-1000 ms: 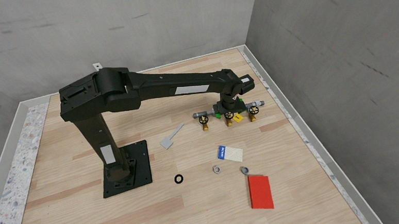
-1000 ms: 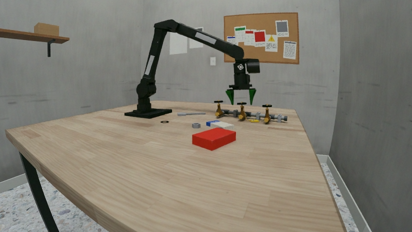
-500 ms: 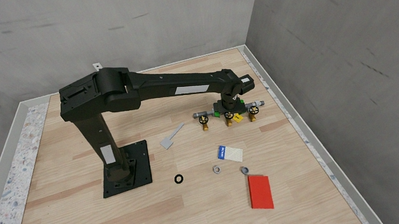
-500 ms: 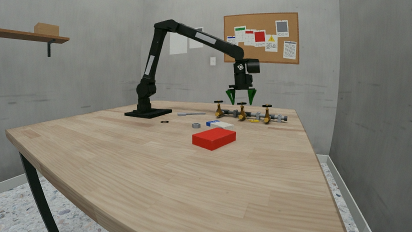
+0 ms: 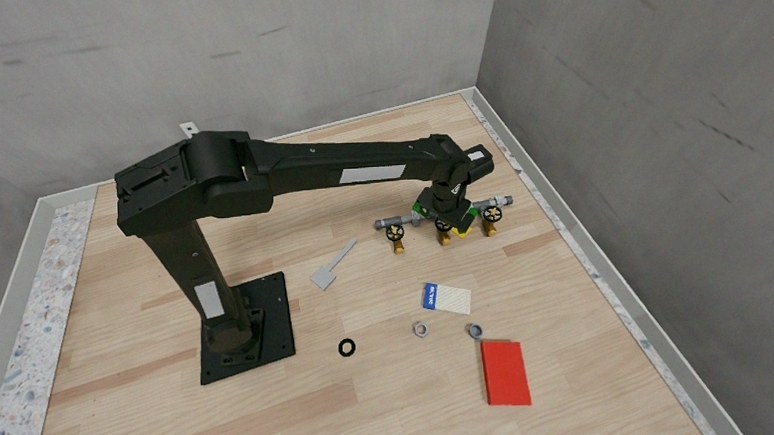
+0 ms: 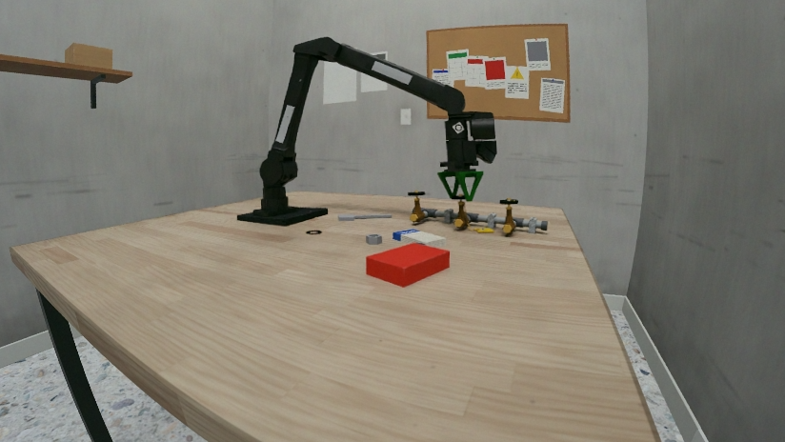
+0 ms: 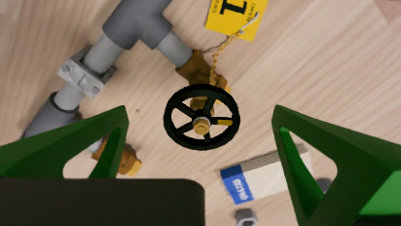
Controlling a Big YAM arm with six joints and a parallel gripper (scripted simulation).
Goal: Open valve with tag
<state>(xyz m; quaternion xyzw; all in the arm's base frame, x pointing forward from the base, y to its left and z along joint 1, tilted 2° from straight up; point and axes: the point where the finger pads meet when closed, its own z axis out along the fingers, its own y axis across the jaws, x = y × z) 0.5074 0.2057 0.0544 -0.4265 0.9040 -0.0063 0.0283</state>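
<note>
Right now my hand is 70 mm short of the yellow tag, 10 mm to the right of it and 80 mm above it. From my hand the other things lie so: grey scraper 300 mm behind, 50 mm to the right, 80 mm below; white card 20 mm behind, 170 mm to the right, 80 mm below; red block 70 mm ahead, 350 mm to the right, 70 mm below.
</note>
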